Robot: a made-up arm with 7 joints.
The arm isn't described. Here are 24 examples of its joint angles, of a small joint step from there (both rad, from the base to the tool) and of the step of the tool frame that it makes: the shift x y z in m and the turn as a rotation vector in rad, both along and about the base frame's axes.
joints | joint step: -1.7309 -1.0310 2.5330 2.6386 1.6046 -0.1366 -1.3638 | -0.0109 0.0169 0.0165 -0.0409 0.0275 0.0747 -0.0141
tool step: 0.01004 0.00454 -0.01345 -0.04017 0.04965 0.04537
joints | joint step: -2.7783 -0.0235 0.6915 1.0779 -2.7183 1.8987 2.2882 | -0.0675 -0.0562 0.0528 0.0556 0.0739 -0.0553 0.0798
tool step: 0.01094 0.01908 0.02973 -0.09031 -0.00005 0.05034
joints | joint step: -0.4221 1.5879 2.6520 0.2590 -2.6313 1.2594 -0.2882 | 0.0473 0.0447 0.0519 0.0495 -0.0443 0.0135 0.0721
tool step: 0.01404 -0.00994 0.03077 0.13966 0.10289 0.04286
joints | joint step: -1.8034 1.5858 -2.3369 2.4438 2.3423 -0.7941 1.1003 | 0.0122 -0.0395 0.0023 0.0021 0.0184 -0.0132 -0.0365
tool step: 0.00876 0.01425 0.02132 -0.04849 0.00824 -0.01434
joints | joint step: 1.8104 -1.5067 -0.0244 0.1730 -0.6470 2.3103 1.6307 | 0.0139 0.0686 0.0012 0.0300 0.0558 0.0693 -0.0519
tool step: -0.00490 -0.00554 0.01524 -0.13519 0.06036 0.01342
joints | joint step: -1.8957 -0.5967 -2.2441 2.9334 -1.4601 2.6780 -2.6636 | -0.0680 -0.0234 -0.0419 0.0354 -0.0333 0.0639 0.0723
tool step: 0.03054 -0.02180 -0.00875 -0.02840 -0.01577 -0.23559
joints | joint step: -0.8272 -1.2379 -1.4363 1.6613 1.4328 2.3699 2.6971 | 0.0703 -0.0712 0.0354 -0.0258 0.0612 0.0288 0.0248
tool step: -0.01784 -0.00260 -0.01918 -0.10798 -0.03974 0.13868
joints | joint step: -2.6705 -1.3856 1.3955 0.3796 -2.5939 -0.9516 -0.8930 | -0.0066 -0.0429 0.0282 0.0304 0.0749 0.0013 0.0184
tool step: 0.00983 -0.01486 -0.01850 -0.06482 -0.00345 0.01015
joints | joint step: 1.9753 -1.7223 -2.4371 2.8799 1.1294 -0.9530 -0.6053 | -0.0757 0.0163 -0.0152 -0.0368 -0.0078 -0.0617 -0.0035
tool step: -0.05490 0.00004 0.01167 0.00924 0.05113 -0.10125
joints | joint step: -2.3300 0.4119 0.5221 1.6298 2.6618 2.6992 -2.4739 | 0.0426 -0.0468 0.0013 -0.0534 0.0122 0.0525 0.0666
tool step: 0.02828 0.01239 0.00583 -0.02015 0.06027 0.10672
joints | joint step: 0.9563 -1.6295 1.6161 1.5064 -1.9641 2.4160 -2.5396 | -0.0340 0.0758 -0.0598 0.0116 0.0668 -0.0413 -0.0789
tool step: 0.00498 0.02855 0.06000 -0.13333 0.15756 -0.08800
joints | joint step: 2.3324 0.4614 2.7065 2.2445 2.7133 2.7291 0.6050 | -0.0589 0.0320 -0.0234 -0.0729 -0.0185 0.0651 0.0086
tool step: 0.00408 0.00542 -0.01502 -0.01357 0.01331 -0.08522
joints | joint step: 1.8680 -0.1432 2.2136 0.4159 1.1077 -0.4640 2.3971 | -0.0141 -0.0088 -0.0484 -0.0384 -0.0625 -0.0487 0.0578
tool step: -0.00632 0.02161 0.00459 0.01939 0.03979 -0.05923
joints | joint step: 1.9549 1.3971 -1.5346 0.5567 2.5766 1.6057 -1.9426 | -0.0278 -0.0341 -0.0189 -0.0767 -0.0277 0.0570 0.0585
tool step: 0.00157 -0.02819 0.00803 0.05923 0.08629 -0.07985
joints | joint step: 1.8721 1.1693 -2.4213 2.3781 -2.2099 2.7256 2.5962 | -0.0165 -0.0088 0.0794 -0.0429 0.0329 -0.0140 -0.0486
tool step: 0.02205 0.00060 0.01775 0.05498 0.14773 0.03027
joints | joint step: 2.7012 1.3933 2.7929 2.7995 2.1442 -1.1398 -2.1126 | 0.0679 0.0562 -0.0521 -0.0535 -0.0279 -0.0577 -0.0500
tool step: -0.00192 -0.05840 -0.04900 0.12469 0.00773 0.10199
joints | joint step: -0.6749 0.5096 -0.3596 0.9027 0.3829 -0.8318 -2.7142 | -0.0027 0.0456 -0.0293 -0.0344 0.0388 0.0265 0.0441
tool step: -0.02147 -0.00524 -0.03730 0.08137 0.01132 -0.08458
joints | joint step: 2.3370 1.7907 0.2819 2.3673 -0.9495 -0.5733 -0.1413 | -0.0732 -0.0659 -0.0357 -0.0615 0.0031 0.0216 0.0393
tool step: 0.02609 0.05698 0.01951 -0.01227 -0.03109 -0.07552
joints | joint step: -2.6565 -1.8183 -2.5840 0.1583 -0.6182 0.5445 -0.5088 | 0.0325 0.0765 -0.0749 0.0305 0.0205 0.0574 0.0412
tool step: 0.01521 -0.01290 -0.01996 -0.06677 -0.14304 0.09769
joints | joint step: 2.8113 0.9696 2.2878 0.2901 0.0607 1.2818 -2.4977 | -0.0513 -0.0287 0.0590 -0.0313 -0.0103 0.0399 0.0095
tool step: -0.00435 0.01989 -0.00461 0.00501 0.08751 0.02411
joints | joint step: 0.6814 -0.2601 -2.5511 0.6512 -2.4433 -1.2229 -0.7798 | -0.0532 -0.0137 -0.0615 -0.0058 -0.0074 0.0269 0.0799
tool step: -0.01413 -0.00774 -0.00660 0.07983 0.04019 -0.15686
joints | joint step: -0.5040 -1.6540 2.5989 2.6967 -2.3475 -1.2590 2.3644 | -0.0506 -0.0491 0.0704 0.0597 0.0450 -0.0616 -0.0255
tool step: 0.00658 -0.01066 -0.00899 -0.13569 0.03522 -0.01162
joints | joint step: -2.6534 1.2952 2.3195 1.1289 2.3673 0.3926 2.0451 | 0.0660 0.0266 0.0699 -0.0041 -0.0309 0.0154 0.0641
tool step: 0.00934 0.02114 0.02106 -0.03963 -0.07524 0.12084
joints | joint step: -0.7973 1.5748 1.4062 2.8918 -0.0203 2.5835 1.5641 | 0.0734 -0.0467 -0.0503 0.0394 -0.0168 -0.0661 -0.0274
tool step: 0.03292 0.02519 0.01339 -0.08414 -0.03246 -0.02769
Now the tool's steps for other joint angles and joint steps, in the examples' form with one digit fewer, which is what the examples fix.
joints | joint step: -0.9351 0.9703 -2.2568 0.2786 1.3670 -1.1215 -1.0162 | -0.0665 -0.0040 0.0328 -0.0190 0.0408 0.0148 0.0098
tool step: -0.0047 0.0049 -0.0098 -0.0330 -0.0115 -0.0645
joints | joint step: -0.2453 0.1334 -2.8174 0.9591 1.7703 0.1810 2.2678 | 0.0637 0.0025 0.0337 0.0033 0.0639 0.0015 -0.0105
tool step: 0.0007 -0.0424 -0.0011 -0.0434 0.0020 0.0734
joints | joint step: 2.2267 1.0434 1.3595 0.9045 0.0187 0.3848 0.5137 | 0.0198 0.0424 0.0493 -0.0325 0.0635 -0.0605 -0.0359
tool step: 0.0069 -0.0243 0.0052 -0.0821 -0.0018 0.0089
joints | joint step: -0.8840 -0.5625 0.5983 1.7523 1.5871 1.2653 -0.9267 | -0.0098 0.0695 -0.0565 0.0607 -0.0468 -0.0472 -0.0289
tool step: 0.0169 -0.0615 0.0273 0.0188 -0.0697 -0.1035
